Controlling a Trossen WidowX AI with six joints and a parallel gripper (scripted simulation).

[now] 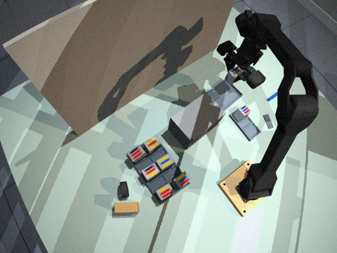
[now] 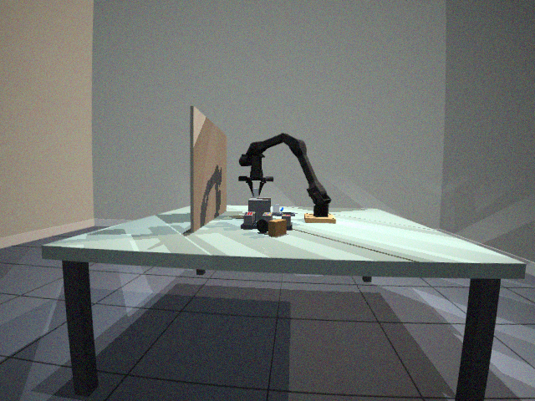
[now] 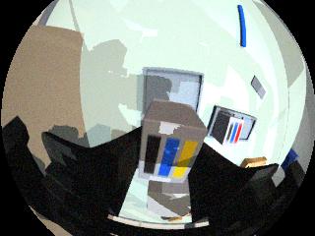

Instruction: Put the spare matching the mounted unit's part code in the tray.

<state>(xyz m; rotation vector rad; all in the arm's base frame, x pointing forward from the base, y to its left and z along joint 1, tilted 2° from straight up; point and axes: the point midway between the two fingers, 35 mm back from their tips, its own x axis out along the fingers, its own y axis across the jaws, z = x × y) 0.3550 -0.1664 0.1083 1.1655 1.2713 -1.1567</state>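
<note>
My gripper tip is now 10 cm above the dark tray and 1 cm past it. The rest, counted from my gripper tip: dark rack 15 cm behind, 10 cm below, 1 cm to the left; then grey box 20 cm to the left, 6 cm below, 6 cm behind; then blue pen 23 cm to the right, 12 cm behind, 10 cm below.
</note>
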